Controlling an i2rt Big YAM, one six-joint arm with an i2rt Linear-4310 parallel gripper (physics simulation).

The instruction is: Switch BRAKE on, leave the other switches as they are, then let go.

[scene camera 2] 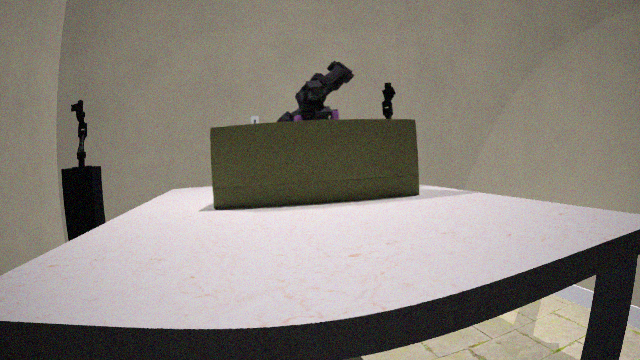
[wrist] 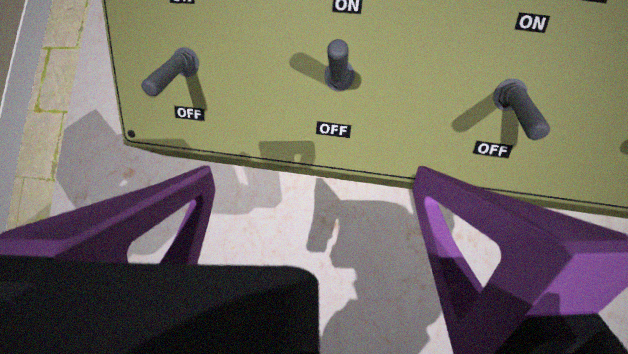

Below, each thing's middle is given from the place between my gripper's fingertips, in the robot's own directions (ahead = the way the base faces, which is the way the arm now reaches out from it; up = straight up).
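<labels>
The olive switch panel (scene camera 2: 314, 161) is what I see, and it sits 80 mm below my hand, 80 mm to the right of it and 140 mm ahead of it.
</labels>
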